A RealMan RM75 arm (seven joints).
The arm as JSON. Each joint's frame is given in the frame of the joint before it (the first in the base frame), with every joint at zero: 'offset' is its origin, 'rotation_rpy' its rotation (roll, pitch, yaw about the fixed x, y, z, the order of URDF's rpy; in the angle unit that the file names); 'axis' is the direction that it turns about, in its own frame. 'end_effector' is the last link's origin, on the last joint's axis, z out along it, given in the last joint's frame.
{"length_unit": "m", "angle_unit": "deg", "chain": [
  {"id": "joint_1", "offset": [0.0, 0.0, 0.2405], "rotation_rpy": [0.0, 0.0, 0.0], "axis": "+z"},
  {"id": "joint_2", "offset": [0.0, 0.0, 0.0], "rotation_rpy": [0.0, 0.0, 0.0], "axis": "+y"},
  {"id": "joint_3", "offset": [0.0, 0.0, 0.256], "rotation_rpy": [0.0, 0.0, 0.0], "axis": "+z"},
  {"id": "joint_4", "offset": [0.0, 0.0, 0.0], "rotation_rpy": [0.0, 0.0, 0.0], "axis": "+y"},
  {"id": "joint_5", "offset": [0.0, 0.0, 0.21], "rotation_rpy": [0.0, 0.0, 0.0], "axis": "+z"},
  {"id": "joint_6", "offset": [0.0, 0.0, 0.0], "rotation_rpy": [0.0, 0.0, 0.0], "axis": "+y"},
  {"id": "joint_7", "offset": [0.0, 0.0, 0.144], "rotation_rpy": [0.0, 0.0, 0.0], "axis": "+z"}
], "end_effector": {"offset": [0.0, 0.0, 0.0], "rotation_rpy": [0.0, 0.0, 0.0]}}
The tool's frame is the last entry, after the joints.
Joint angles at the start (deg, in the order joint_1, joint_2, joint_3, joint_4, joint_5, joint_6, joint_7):
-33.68 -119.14 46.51 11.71 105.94 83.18 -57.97
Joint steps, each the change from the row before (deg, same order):
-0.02 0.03 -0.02 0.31 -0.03 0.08 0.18
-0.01 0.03 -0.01 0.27 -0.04 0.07 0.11
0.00 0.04 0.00 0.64 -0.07 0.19 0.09
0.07 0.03 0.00 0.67 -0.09 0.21 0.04
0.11 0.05 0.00 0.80 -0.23 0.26 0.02
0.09 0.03 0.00 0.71 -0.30 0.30 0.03
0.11 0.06 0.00 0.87 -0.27 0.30 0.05
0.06 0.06 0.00 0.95 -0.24 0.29 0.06
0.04 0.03 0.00 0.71 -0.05 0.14 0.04
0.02 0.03 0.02 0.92 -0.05 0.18 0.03
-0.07 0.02 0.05 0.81 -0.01 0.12 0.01
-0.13 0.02 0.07 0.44 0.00 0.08 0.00
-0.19 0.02 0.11 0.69 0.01 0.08 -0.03
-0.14 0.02 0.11 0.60 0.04 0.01 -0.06
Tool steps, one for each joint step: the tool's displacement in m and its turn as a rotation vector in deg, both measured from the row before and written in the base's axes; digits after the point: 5 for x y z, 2 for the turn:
0.00034 0.00111 0.00109 0.31 0.10 -0.39
0.00026 0.00096 0.00098 0.26 0.07 -0.29
0.00066 0.00192 0.00208 0.46 0.11 -0.55
0.00044 0.00164 0.00213 0.45 0.08 -0.46
0.00051 0.00205 0.00281 0.61 0.01 -0.47
0.00082 0.00183 0.00258 0.57 -0.11 -0.44
0.00070 0.00220 0.00316 0.68 0.00 -0.56
0.00102 0.00255 0.00335 0.72 0.06 -0.68
0.00058 0.00175 0.00220 0.48 0.18 -0.50
0.00098 0.00229 0.00275 0.58 0.24 -0.68
0.00130 0.00230 0.00226 0.47 0.27 -0.68
0.00122 0.00156 0.00121 0.21 0.17 -0.49
0.00182 0.00239 0.00179 0.33 0.28 -0.70
0.00132 0.00199 0.00148 0.27 0.30 -0.54

